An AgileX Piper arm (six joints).
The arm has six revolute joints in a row. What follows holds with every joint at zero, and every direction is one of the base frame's. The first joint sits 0.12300 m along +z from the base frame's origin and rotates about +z. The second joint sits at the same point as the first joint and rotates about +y. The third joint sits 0.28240 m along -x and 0.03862 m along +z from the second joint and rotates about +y. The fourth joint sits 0.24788 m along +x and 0.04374 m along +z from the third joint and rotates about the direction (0.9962, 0, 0.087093). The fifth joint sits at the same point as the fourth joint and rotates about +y. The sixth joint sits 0.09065 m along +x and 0.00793 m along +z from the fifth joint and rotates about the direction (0.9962, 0, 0.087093). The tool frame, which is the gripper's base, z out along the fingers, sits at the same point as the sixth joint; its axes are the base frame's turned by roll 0.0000, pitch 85.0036 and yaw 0.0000 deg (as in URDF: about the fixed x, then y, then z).
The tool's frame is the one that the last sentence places.
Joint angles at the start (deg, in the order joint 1, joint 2, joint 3, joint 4, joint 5, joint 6): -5.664 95.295 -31.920 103.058 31.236 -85.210
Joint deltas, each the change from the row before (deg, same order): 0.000 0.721 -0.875 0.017 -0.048 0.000; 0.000 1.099 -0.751 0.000 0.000 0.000; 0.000 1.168 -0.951 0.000 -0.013 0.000; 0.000 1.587 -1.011 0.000 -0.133 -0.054; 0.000 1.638 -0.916 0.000 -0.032 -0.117; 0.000 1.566 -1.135 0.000 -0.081 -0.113
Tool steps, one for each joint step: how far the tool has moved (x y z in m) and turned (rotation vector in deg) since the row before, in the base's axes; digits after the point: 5 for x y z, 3 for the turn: 0.00419 -0.00048 -0.00033 -0.045 -0.139 -0.039; 0.00368 -0.00037 -0.00257 0.034 0.346 0.000; 0.00458 -0.00047 -0.00232 0.011 0.220 -0.007; 0.00487 -0.00066 -0.00438 -0.082 0.590 -0.030; 0.00434 -0.00047 -0.00505 -0.023 0.676 0.064; 0.00526 -0.00063 -0.00418 -0.089 0.403 0.039
